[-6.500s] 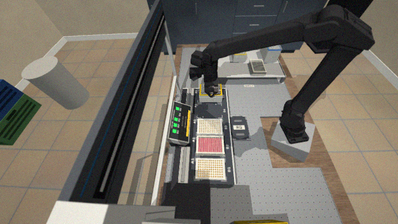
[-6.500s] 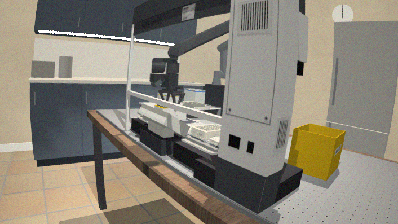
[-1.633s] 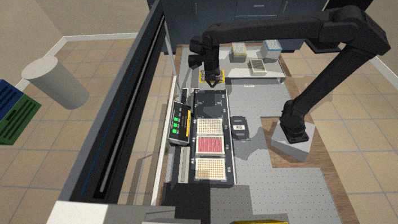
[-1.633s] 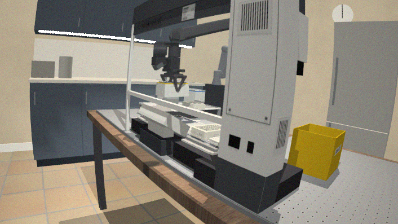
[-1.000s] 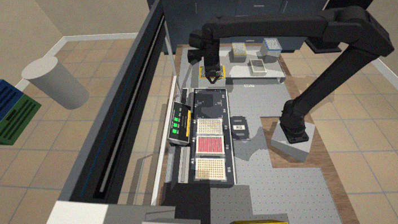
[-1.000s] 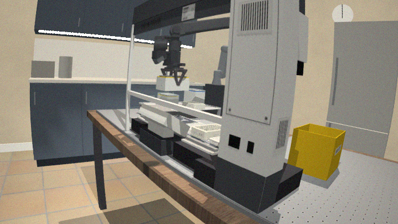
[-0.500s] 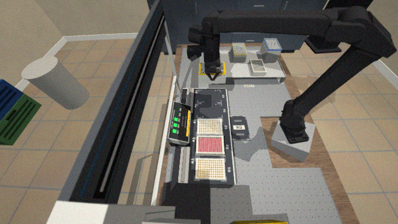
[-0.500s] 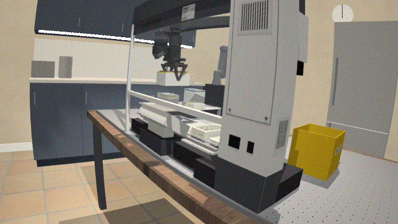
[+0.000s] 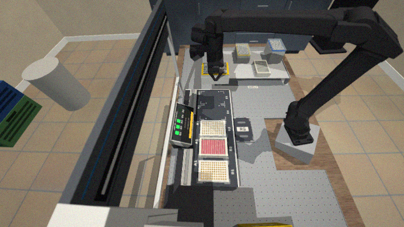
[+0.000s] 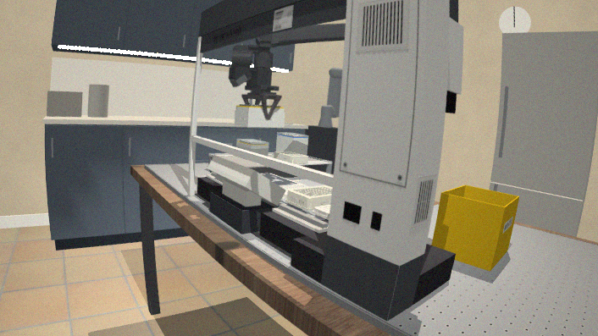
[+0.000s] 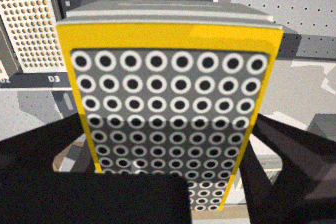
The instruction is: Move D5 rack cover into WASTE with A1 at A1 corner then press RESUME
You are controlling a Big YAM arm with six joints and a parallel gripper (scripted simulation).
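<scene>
My gripper is now 10 mm short of the tip rack and 10 mm below it. From my hand the other things lie so: spare nest RG 130 mm behind, 190 mm to the left, 250 mm below; liquid handler tower 240 mm ahead, 580 mm to the left, 30 mm above; shelf 290 mm behind, 260 mm to the right, 190 mm below.
</scene>
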